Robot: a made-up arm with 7 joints.
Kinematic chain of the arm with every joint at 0, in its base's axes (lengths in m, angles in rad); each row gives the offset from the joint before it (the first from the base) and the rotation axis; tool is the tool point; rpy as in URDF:
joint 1: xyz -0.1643 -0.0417 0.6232 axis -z
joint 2: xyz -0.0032 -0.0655 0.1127 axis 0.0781 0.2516 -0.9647
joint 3: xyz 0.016 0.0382 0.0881 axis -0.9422 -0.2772 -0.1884
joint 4: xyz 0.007 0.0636 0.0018 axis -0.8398 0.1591 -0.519
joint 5: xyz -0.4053 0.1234 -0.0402 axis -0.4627 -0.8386 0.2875
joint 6: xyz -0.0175 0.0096 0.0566 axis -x
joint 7: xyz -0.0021 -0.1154 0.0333 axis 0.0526 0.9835 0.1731
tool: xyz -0.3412 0.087 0.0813 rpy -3.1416 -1.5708 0
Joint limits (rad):
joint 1: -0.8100..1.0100
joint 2: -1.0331..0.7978
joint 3: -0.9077..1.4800
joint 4: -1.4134..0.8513
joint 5: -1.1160..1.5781
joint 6: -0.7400..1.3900
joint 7: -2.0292..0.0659
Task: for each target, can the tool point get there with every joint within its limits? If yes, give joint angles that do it. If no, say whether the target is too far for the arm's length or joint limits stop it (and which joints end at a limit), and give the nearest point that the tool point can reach.
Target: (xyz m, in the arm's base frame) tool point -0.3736 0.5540 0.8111
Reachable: yes | joints 0.4353 0.4237 -0.3331 0.1000 -0.0690 -0.0281 -1.2190
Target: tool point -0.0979 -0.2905 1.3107
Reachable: no: joint limits stop it (at a limit: joint 1, joint 3, joint 5, joint 7) | nearest point -0.1965 -0.4086 1.3199 | short by 0.154 m
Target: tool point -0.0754 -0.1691 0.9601
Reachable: no: joint limits stop it (at a limit: joint 1, joint 2, joint 3, joint 5, joint 7) | nearest point -0.0774 -0.2821 0.9236 | short by 0.119 m
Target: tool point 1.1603 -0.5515 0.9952
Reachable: no: too far | nearest point 0.4631 -0.4708 0.6891 | short by 0.766 m
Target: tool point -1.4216 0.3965 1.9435
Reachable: no: too far | nearest point -0.8425 0.1947 1.2770 | short by 0.906 m
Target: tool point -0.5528 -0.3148 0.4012
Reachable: yes | joints -0.1753 -0.1208 0.5964 -0.3327 1.2324 -0.4632 -0.5795
